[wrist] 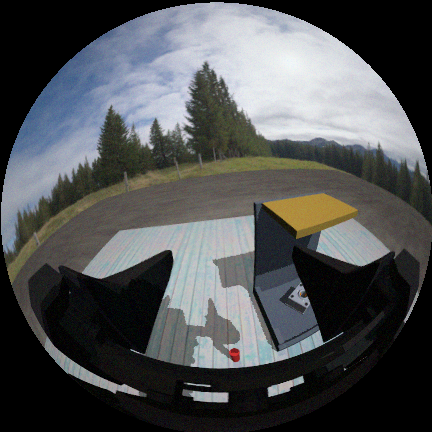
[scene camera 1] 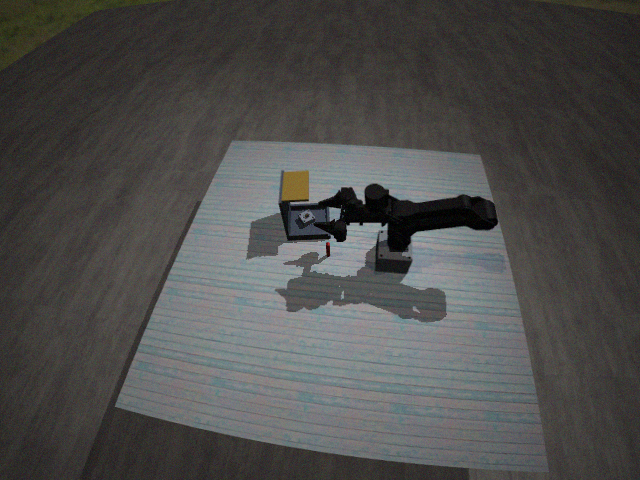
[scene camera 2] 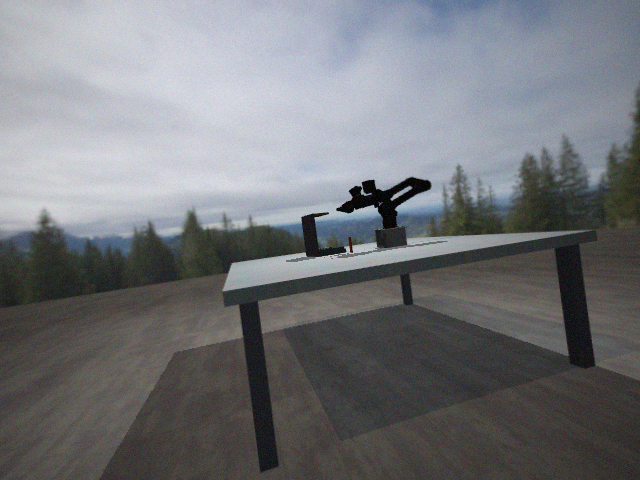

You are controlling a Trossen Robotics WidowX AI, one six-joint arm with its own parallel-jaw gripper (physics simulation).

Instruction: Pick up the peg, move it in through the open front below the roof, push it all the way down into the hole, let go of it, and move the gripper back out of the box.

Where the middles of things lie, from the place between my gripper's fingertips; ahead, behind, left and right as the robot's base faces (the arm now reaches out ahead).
I see my gripper 140 mm to the left of the yellow roof (scene camera 1: 295, 184), 80 mm short of it and 20 mm above it. The rest, counted from my hand: dark box (scene camera 1: 294, 229): 140 mm to the right, 120 mm below, 50 mm ahead.
